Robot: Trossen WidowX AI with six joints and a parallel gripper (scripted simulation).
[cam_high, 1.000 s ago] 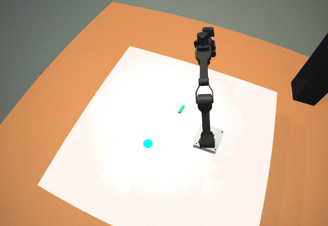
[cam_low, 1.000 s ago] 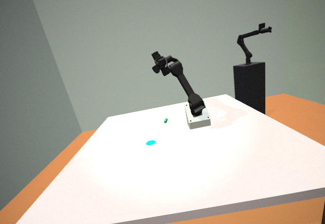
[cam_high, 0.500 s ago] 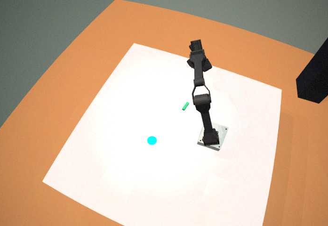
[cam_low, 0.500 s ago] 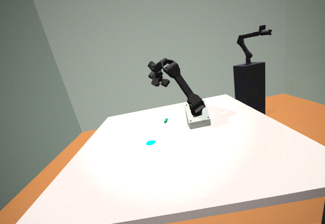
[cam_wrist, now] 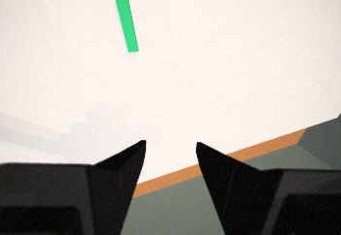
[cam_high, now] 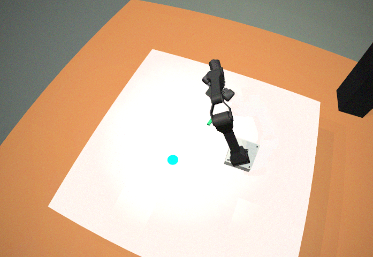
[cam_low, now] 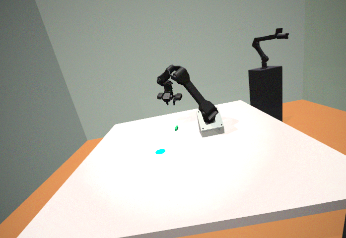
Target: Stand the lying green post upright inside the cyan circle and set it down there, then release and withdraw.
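Now: the green post 100 mm to the left of my gripper tip and 160 mm below it. Round my gripper tip: cyan circle (140 mm ahead, 400 mm to the left, 170 mm below).
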